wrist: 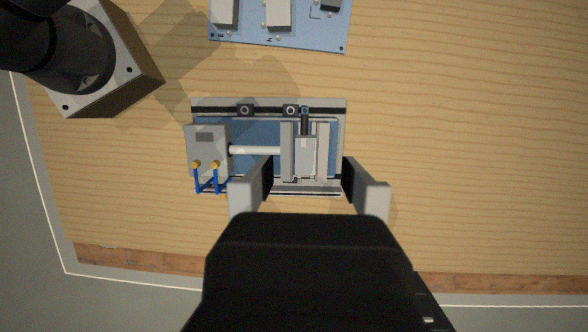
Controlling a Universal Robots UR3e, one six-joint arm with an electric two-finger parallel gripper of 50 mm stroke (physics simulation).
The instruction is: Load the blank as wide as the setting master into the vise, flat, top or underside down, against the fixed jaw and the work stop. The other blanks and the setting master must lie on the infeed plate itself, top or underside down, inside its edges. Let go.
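Frame: origin at the arm's base, x ahead, y left, z up, level; centimetres.
Seen in the pictures: gripper, fingertip midpoint: [307, 170]; arm's base, origin of the base link: [74, 53].
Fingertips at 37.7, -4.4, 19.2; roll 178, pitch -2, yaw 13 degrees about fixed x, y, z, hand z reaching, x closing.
Offsets run from my fingertips to a thing's top centre, as dx, dy, dz. "spot": to the spot under its first point.
The vise [286, 150] [323, 155] is at the centre of the wrist view, with the jaw joined to the white rod on the left and the fixed jaw on the right. A light grey blank @(+1.1, -3.6, -18.2) [305, 156] lies between the jaws, close to the fixed jaw; whether it touches is too fine to tell. Its far end is at the dark work stop @(-0.1, +1.1, -20.2) [304, 124]. The infeed plate @(spot: -2.1, +14.7, -29.0) [310, 44] shows in part at the top, bearing two pale blocks @(-17.7, +17.0, -25.4) [224, 12] @(-8.6, +18.5, -25.4) [278, 14] and a dark grey piece @(spot: -0.1, +21.0, -26.5) [331, 4], cut off by the view. My gripper [307, 170] is open and empty, above the vise's near side.
A grey box @(spot: -15.2, -6.7, -20.3) [206, 150] with blue, yellow-tipped levers @(spot: -12.6, -10.9, -18.9) [215, 179] stands at the vise's left end. A large block [120, 80] carrying a black cylindrical body [75, 47] stands at upper left. The wooden table's front edge [145, 260] runs along the bottom.
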